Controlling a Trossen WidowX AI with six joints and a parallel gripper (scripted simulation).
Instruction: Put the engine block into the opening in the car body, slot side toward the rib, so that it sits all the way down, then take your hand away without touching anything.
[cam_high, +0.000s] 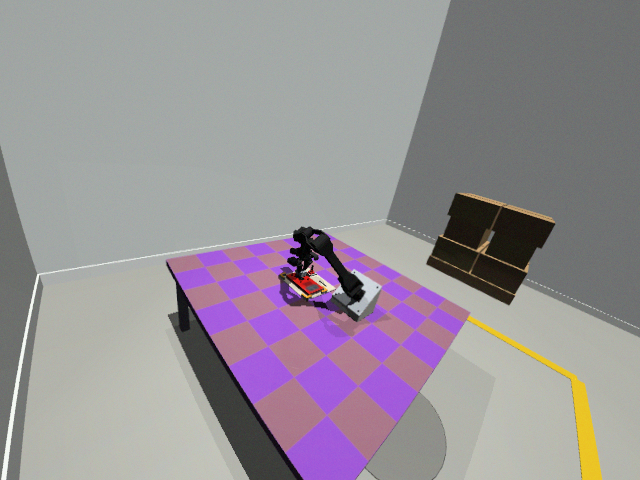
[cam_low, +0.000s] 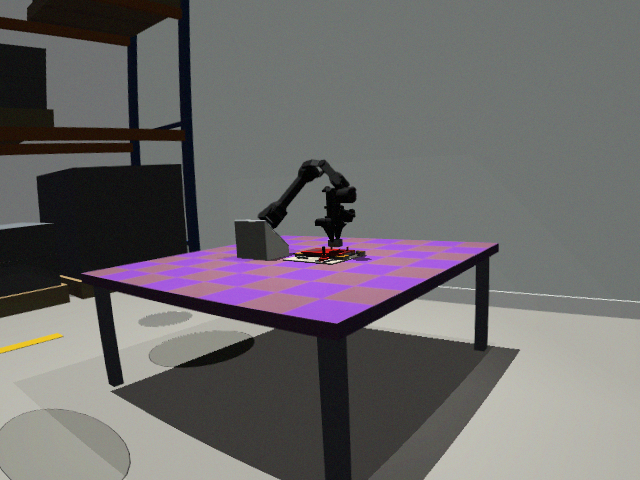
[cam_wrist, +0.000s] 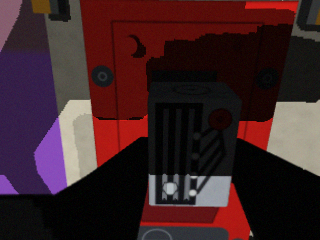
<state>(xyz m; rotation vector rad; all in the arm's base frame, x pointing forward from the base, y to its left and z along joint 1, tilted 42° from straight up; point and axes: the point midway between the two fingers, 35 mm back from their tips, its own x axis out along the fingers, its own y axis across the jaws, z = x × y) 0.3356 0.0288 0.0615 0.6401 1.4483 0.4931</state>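
Now: gripper tip 10 mm above the engine block.
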